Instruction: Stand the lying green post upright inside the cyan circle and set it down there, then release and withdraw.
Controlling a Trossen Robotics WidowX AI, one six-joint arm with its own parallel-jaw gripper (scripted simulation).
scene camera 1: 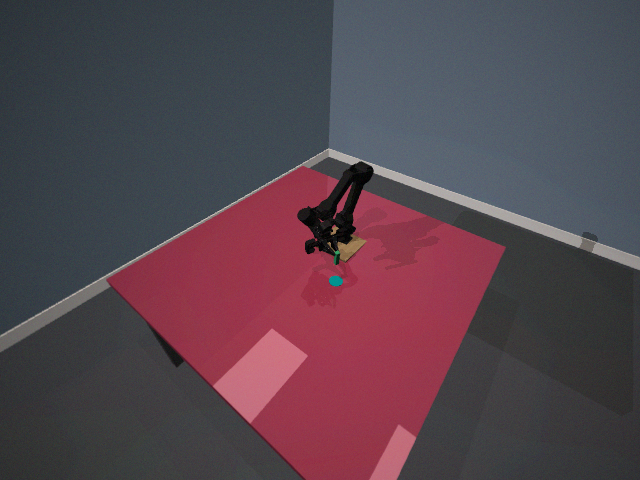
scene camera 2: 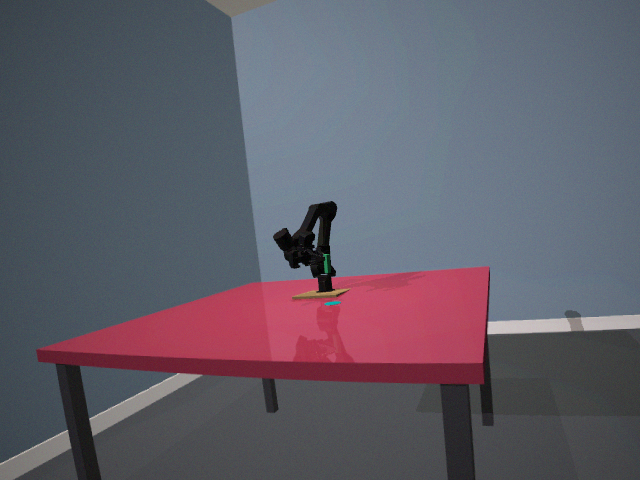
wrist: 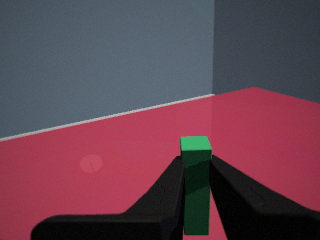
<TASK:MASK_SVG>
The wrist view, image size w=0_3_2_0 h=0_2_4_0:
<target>my gripper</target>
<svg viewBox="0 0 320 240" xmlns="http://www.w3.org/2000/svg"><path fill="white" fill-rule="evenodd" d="M184 160L181 159L181 156L176 156L152 187L127 211L121 214L54 215L39 222L31 231L30 239L183 240L185 212ZM212 155L212 159L209 161L209 183L227 240L320 240L320 212L308 209L269 187L263 186L219 157Z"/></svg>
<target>green post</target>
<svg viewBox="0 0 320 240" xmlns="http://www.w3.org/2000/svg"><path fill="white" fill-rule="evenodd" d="M180 137L181 159L184 160L185 165L184 235L209 235L211 201L209 161L212 159L212 148L207 136Z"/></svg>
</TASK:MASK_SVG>
